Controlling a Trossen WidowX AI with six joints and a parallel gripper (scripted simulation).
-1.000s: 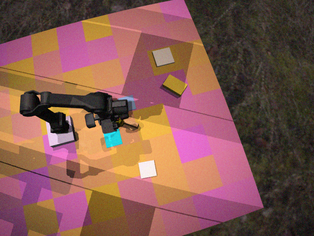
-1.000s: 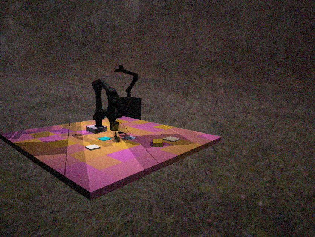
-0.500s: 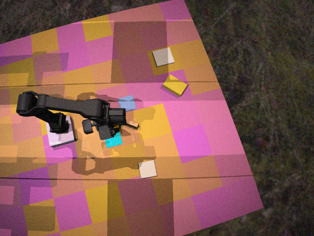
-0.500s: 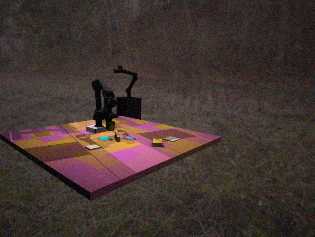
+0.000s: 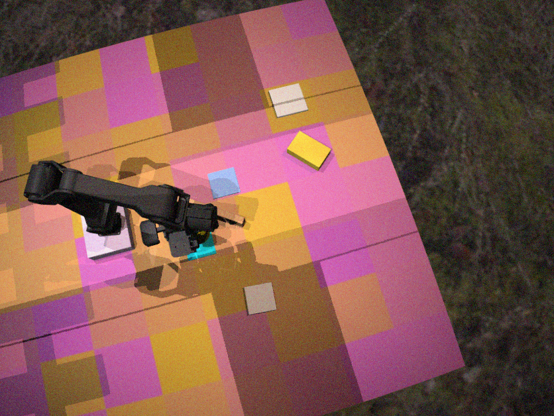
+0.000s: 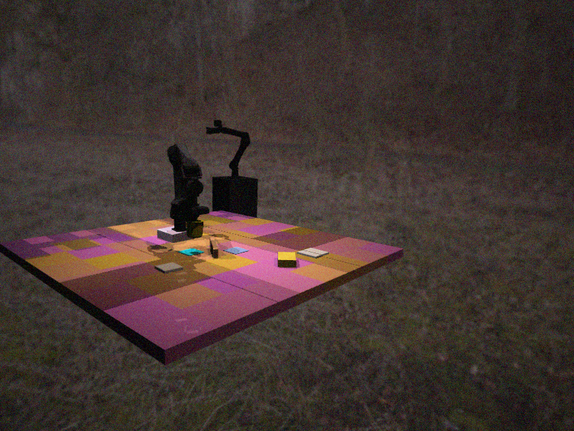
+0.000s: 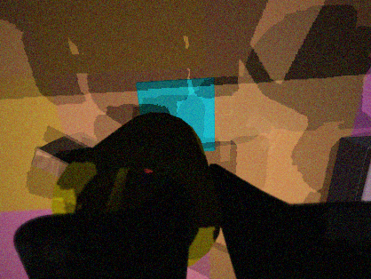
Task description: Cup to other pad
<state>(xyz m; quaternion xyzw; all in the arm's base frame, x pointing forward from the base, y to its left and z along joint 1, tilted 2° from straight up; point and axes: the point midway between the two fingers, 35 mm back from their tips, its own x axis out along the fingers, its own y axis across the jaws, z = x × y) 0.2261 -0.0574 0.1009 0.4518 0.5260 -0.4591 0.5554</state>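
Right now the cyan pad is 11 cm below my gripper tip, 2 cm ahead of it and 1 cm to the right of it. From my gripper tip the other things lie so: wooden bar 9 cm below, 8 cm to the left, 6 cm ahead; red marble 3 cm ahead, 2 cm below, 1 cm to the left; yellow cup 2 cm ahead.
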